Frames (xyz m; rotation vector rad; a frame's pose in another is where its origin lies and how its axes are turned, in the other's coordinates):
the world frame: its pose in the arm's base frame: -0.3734 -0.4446 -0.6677 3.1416 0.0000 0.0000
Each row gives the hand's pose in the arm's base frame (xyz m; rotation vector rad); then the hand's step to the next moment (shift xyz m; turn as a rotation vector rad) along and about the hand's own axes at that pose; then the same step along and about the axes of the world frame.
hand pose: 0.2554 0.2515 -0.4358 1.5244 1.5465 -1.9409
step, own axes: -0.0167 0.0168 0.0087 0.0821 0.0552 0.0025
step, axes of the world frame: 0.0141 0.0208 -0.0029 0.0017 -0.0075 0.0987
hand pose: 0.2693 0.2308 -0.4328 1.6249 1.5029 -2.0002
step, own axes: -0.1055 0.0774 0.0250 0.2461 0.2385 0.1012
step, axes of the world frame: 0.0762 0.1027 -0.0373 -0.0080 0.0837 0.3473
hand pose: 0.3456 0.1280 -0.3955 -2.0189 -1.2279 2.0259
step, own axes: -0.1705 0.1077 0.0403 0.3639 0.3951 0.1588
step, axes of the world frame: 0.0456 0.1845 -0.0785 0.0012 0.1575 0.5375
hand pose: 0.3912 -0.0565 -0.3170 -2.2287 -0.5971 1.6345
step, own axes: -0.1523 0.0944 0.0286 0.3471 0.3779 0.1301
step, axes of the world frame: -0.0532 0.1581 -0.0714 0.0217 0.1512 0.5068
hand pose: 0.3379 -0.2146 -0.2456 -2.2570 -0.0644 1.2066
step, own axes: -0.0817 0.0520 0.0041 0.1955 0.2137 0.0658
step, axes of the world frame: -0.0628 0.0660 -0.0331 0.0178 0.0893 0.2827
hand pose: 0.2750 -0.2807 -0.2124 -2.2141 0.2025 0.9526
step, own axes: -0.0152 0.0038 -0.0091 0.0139 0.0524 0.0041
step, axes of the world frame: -0.0072 0.0108 -0.0127 -0.0131 0.0342 0.0402
